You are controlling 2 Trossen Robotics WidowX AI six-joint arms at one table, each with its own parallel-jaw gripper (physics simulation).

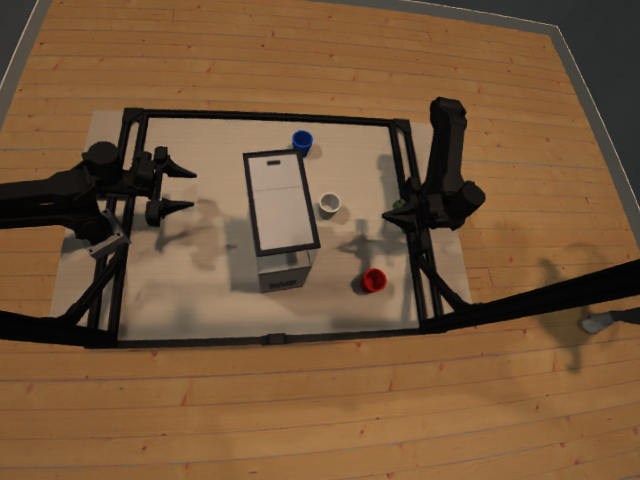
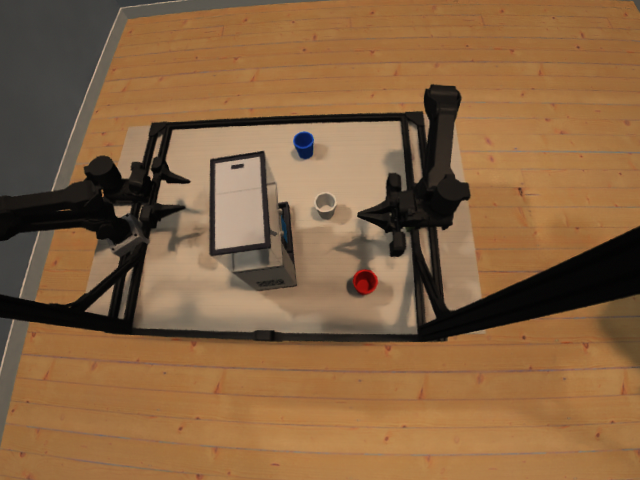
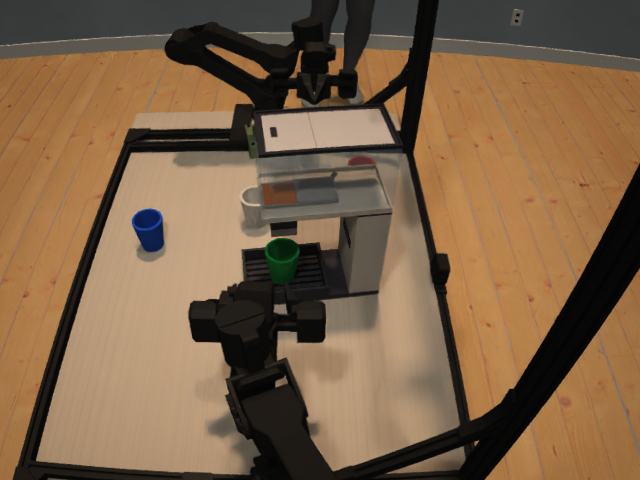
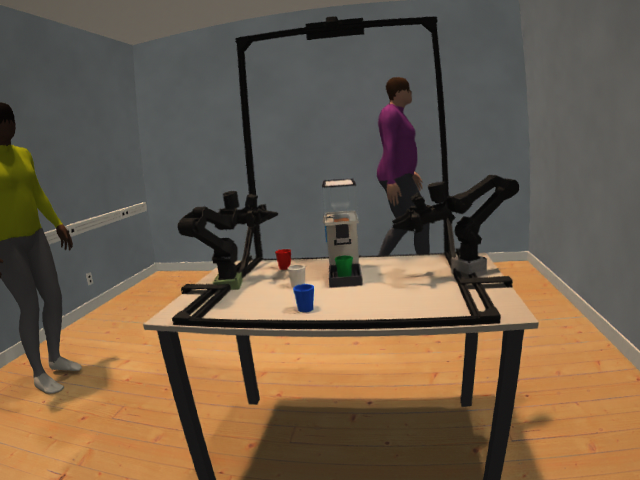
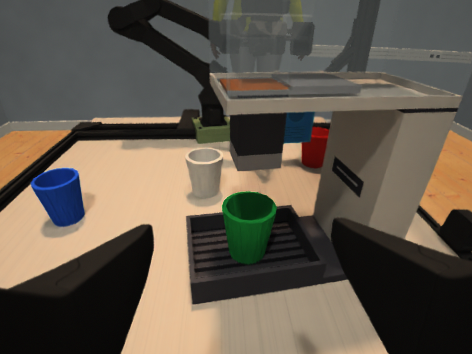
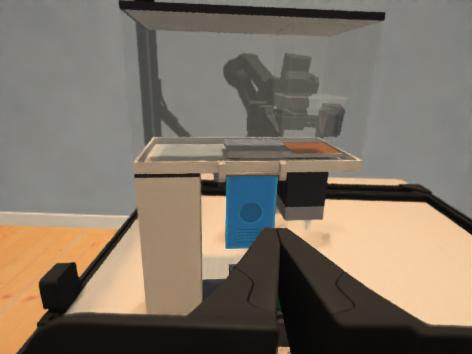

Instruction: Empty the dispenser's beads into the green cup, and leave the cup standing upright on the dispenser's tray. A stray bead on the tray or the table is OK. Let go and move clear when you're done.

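Seen in the pictures: left gripper, fingertip midpoint: (image 1: 195,189) (image 2: 187,194) (image 4: 392,224) (image 5: 244,232) (image 6: 299,135); right gripper, fingertip midpoint: (image 1: 382,215) (image 2: 357,214) (image 3: 314,102) (image 4: 277,214) (image 5: 273,40) (image 6: 274,239); left arm's base, link origin: (image 1: 98,231) (image 2: 120,232) (image 4: 469,257); right arm's base, link origin: (image 4: 227,276) (image 5: 212,122).
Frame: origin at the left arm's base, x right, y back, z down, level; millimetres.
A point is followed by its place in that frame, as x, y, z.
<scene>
The green cup (image 3: 282,263) @[233, -378, -24] (image 4: 344,266) @[224, -418, 0] (image 5: 248,235) @[231, -382, -5] stands upright on the dispenser's dark slatted tray (image 5: 250,289) @[215, -356, 51] (image 4: 345,282) @[181, -440, 45], below the black spout (image 5: 256,135) @[237, -385, -126]. Its inside bottom is hidden. The dispenser (image 3: 366,253) @[354, -286, -62] (image 6: 170,240) @[413, -390, -88] (image 1: 284,217) @[352, -356, -298] has a clear hopper with no beads showing in it and a blue flap (image 6: 250,200) @[344, -429, -131] (image 5: 298,129) @[346, -424, -97] on one side. My left gripper (image 1: 194,190) @[124, -265, -149] (image 2: 186,194) @[124, -265, -149] (image 5: 244,232) @[124, -265, -149] is open and empty, back from the cup and higher than it. My right gripper (image 2: 359,214) @[443, -581, -193] (image 1: 384,215) @[443, -581, -193] (image 6: 274,239) @[443, -581, -193] is shut on nothing, apart from the dispenser on the blue flap's side.
A white cup (image 1: 329,205) @[285, -596, 44] (image 5: 205,172) @[279, -553, 5] stands beside the dispenser. A red cup (image 1: 373,280) @[551, -555, 46] (image 2: 364,282) @[544, -544, 50] and a blue cup (image 1: 302,142) @[55, -660, 34] (image 3: 148,229) @[60, -614, -13] stand farther off. A black frame (image 3: 77,310) @[-144, -563, 57] borders the table. Two people (image 4: 398,134) (image 4: 20,191) stand in the room.
</scene>
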